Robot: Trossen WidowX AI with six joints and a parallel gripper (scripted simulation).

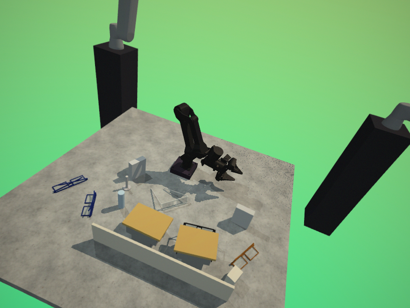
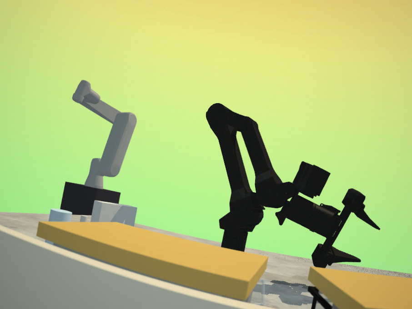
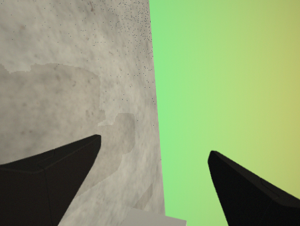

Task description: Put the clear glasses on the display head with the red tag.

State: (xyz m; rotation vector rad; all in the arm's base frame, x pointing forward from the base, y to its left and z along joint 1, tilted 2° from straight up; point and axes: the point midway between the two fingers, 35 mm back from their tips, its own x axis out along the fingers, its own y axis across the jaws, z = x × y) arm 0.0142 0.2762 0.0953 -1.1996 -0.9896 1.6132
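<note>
Right now my gripper tip is 52 cm to the left of the small post, 29 cm short of it and 9 cm above it. The rest, counted from my gripper tip: cream wall 59 cm ahead, 16 cm to the right, 6 cm below.
</note>
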